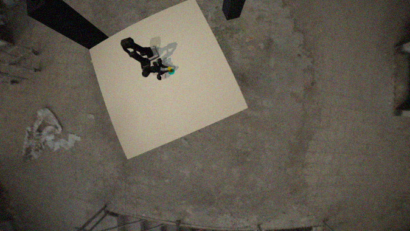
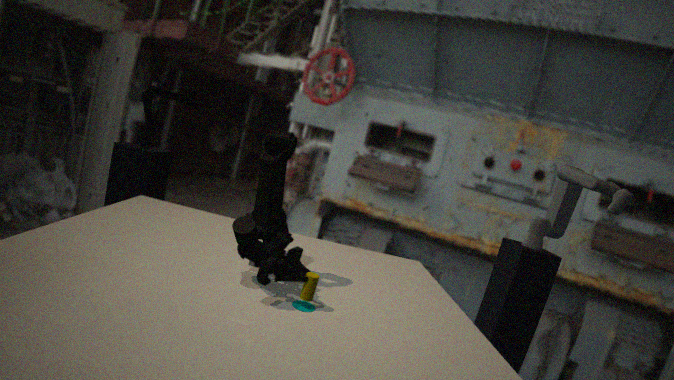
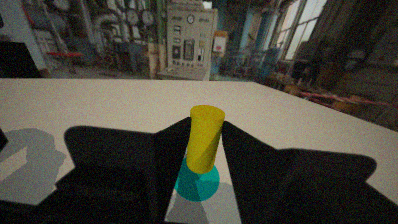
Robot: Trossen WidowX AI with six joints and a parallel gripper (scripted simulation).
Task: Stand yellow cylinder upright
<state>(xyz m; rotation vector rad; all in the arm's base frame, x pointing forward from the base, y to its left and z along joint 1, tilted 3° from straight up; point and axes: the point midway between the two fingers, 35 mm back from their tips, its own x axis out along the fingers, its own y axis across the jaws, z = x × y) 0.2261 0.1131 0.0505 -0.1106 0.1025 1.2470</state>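
Now: gripper tip 8 cm above the cyan circle. Round my gripper tip: yellow tall cylinder: 2 cm below.
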